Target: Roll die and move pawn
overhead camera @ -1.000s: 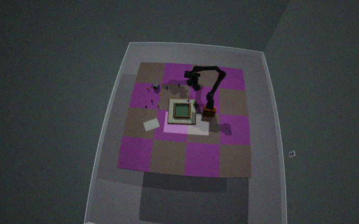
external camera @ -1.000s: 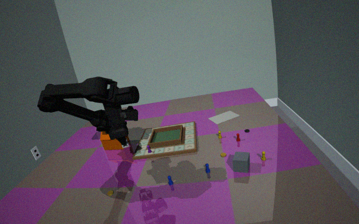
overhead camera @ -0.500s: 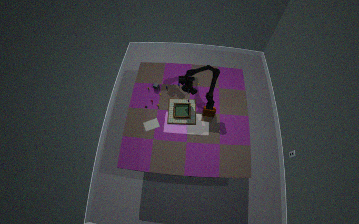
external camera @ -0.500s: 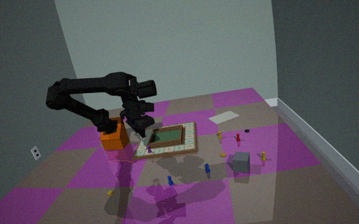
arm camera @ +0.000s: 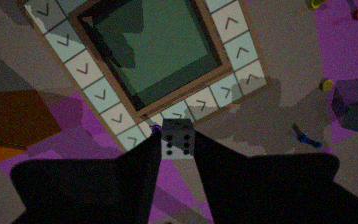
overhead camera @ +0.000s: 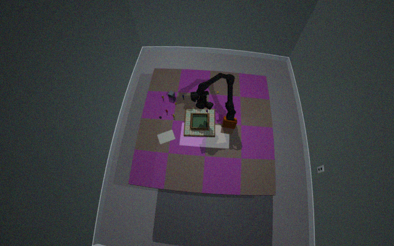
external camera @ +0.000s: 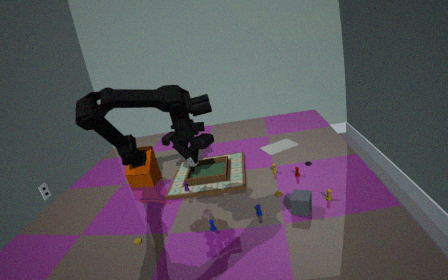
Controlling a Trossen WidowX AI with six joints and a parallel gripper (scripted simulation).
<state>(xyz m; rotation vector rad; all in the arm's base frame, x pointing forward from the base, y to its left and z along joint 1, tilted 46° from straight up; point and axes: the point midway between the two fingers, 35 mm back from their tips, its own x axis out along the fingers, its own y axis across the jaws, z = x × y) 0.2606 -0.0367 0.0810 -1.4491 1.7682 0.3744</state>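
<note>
Now: gripper tip 40 mm past the purple pawn, 20 mm to the left of it and 80 mm above it. From my gripper tip the other things lie so: red pawn: 340 mm ahead, 30 mm to the left, 100 mm below; then white die: right at my gripper tip; then white card: 290 mm ahead, 300 mm to the left, 110 mm below.
</note>
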